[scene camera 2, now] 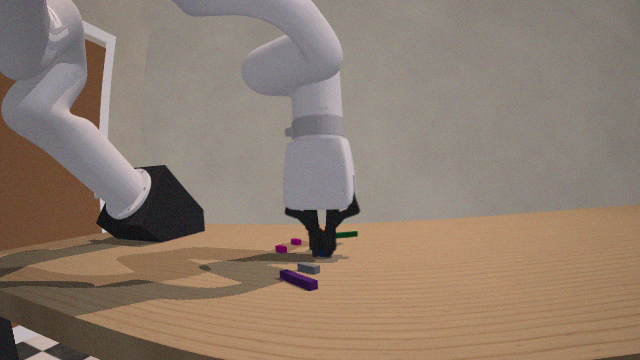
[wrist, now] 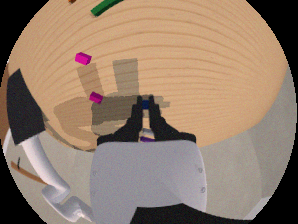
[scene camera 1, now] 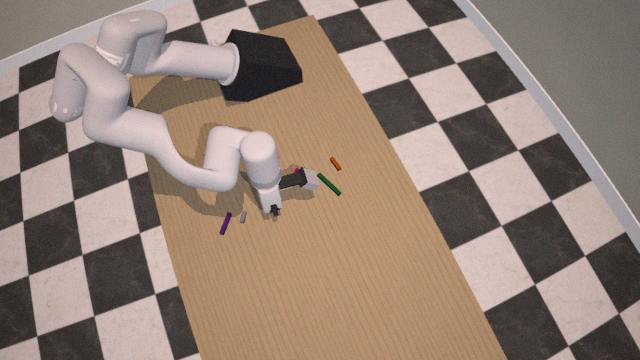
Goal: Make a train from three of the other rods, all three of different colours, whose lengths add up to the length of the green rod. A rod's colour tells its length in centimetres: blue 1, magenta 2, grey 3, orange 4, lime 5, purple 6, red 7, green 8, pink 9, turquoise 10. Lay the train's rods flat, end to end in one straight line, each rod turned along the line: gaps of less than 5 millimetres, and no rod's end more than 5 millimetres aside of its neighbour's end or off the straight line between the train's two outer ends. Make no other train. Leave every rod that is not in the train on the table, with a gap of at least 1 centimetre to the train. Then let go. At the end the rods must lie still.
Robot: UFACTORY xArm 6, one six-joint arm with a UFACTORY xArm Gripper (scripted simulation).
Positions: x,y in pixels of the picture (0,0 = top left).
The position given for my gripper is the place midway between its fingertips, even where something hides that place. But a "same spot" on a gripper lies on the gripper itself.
My gripper shows in scene camera 2, in the wrist view and in scene camera 1 [273,206]. One and the same spot on my gripper: [wrist: 127,133] is [scene camera 2: 313,214].
